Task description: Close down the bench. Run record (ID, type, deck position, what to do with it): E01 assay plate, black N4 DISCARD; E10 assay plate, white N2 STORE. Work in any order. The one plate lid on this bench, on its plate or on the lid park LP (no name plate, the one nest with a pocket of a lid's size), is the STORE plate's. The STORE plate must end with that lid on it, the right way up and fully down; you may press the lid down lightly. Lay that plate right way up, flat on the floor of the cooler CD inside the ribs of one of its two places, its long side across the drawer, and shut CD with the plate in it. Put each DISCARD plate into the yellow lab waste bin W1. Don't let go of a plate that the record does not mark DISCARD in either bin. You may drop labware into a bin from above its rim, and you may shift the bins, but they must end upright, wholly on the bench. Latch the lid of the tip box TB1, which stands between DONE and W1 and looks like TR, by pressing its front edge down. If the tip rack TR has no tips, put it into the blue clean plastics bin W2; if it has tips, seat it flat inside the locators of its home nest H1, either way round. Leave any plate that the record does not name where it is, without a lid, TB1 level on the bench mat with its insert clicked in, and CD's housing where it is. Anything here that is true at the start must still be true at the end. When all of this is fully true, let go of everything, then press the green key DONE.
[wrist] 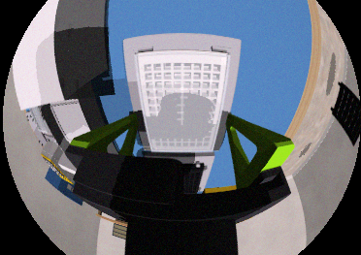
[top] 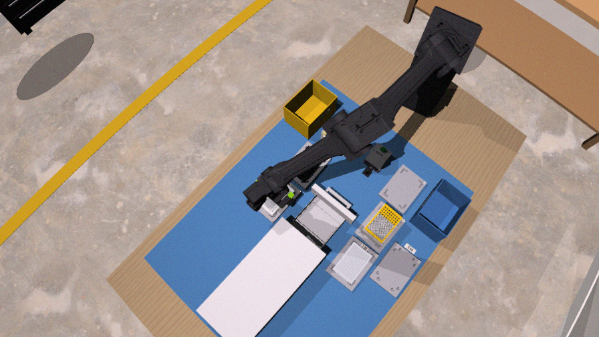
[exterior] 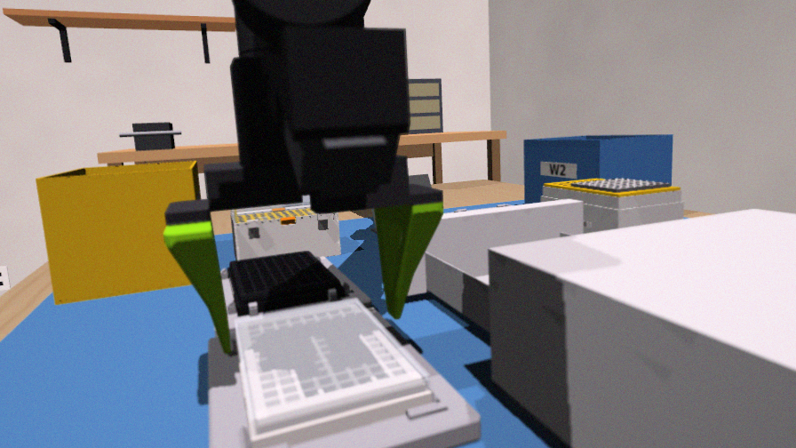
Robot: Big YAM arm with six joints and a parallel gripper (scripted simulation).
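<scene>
Now: hand 2 cm above the clear lid. Round my hand: white assay plate: 2 cm below; then black plate: 17 cm behind, 4 cm to the right, 2 cm below; then nest N2: 4 cm below.
</scene>
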